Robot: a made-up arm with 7 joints. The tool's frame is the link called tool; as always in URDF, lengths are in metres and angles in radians.
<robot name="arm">
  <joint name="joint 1" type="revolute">
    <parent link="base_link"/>
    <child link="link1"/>
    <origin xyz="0 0 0.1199"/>
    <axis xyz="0 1 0"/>
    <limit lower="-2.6" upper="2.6"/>
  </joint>
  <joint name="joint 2" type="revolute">
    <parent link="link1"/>
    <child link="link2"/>
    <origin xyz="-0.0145 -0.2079 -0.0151"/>
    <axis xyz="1 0 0"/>
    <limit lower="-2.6" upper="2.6"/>
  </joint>
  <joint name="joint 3" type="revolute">
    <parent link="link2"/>
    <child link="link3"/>
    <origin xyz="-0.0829 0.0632 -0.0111"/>
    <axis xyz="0 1 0"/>
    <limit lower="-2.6" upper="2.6"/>
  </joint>
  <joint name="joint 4" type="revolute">
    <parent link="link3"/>
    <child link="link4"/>
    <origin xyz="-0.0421 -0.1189 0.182"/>
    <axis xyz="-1 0 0"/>
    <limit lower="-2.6" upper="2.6"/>
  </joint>
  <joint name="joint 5" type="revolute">
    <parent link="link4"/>
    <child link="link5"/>
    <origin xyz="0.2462 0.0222 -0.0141"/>
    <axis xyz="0 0 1"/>
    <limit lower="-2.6" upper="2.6"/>
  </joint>
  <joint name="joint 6" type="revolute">
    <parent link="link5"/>
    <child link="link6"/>
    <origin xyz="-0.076 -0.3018 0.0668"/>
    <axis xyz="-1 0 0"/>
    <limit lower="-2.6" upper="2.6"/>
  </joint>
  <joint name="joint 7" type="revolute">
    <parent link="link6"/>
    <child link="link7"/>
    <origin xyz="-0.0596 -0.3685 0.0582"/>
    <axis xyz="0 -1 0"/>
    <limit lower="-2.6" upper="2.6"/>
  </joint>
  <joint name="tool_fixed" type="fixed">
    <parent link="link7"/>
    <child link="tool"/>
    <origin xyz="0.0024 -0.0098 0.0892"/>
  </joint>
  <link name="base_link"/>
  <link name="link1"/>
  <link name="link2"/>
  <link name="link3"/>
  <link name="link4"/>
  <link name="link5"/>
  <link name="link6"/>
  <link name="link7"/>
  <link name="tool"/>
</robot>
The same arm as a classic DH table. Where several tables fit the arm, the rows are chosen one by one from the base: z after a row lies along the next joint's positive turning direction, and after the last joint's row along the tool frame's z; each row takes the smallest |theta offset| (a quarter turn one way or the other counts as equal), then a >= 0, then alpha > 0; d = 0 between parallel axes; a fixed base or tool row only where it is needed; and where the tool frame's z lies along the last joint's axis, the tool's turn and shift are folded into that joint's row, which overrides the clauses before.
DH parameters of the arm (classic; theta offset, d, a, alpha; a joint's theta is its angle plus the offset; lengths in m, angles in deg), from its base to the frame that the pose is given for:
base (fixed): 0.00 0.1199 0.0000 -90.00
joint 1: 90.00 -0.2079 0.0151 90.00
joint 2: 0.00 -0.0974 0.0111 -90.00
joint 3: 0.00 -0.0557 -0.1820 -90.00
joint 4: -90.00 -0.2041 0.0222 90.00
joint 5: 0.00 0.0527 -0.3018 -90.00
joint 6: -90.00 0.1356 0.0582 90.00
joint 7: -90.00 0.3783 0.0024 -90.00
tool (fixed): 0.00 0.0892 0.0000 0.00
Joint limits (deg, base to tool): -148.97..148.97 -148.97..148.97 -148.97..148.97 -148.97..148.97 -148.97..148.97 -148.97..148.97 -148.97..148.97

